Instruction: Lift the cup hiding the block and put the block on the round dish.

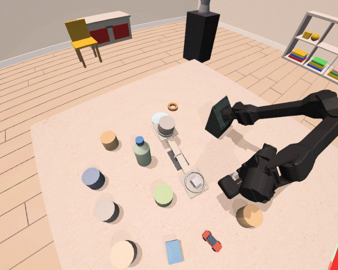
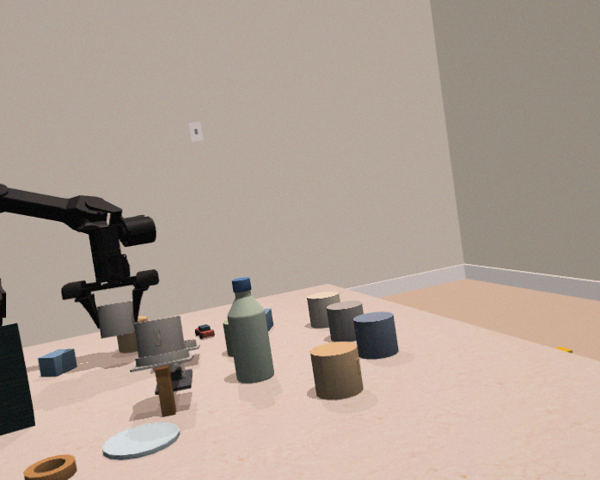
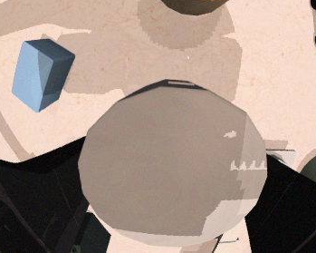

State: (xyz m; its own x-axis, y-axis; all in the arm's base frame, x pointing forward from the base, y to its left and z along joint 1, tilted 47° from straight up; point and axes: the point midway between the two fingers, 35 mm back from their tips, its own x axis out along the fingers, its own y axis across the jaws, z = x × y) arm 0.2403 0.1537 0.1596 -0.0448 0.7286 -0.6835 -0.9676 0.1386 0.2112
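Right now the pale block is 9 cm ahead of my gripper tip, 11 cm to the right of it and 4 cm below it. Also, from my gripper tip: balance: 6 cm ahead, 24 cm to the right, 4 cm below; green cylinder: 20 cm ahead, 17 cm to the right, 4 cm below; red toy car: 19 cm ahead, 7 cm to the left, 7 cm below.
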